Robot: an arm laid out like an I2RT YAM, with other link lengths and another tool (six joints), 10 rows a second.
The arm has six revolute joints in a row. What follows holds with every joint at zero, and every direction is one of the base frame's.
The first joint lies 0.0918 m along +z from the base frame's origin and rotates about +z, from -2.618 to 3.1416 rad.
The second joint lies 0.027 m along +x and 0.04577 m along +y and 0.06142 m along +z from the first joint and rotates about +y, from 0 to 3.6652 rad.
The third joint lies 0.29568 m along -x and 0.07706 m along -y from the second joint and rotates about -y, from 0 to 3.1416 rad.
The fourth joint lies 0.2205 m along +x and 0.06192 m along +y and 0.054 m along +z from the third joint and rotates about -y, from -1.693 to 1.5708 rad.
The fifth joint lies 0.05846 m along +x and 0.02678 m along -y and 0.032 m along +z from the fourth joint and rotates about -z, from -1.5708 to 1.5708 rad.
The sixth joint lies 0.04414 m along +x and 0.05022 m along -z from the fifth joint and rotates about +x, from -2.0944 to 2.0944 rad.
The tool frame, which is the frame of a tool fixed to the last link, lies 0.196 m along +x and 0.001 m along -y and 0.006 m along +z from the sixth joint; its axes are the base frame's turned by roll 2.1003, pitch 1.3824 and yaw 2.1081 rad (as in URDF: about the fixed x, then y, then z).
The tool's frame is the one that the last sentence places.
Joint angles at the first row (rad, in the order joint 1, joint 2, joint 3, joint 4, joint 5, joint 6):
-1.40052, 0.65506, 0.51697, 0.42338, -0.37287, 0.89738
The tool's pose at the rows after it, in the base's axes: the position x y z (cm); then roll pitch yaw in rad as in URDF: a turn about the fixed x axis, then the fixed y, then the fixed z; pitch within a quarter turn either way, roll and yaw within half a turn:
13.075 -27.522 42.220 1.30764 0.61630 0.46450
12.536 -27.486 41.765 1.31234 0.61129 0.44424
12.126 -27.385 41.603 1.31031 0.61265 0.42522
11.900 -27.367 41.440 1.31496 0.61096 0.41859
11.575 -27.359 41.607 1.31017 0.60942 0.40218
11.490 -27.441 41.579 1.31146 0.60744 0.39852
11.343 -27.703 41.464 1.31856 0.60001 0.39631
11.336 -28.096 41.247 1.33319 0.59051 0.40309
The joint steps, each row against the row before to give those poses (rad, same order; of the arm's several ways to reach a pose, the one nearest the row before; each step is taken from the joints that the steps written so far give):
0.00001, -0.01528, -0.00309, -0.00911, 0.01839, 0.00000
0.00004, -0.01847, -0.01376, -0.01083, 0.02313, -0.00307
-0.00013, -0.01537, -0.00771, -0.00764, 0.01678, -0.00610
-0.00145, -0.00768, -0.00154, -0.01073, 0.00773, -0.00158
-0.00009, -0.00613, 0.00305, -0.00617, 0.01373, -0.00147
0.00166, 0.00150, 0.00001, -0.00002, 0.00628, -0.00005
-0.00163, 0.00764, 0.00153, 0.00004, 0.00605, 0.00462
0.00006, 0.01533, 0.00462, -0.00157, 0.00314, 0.00608

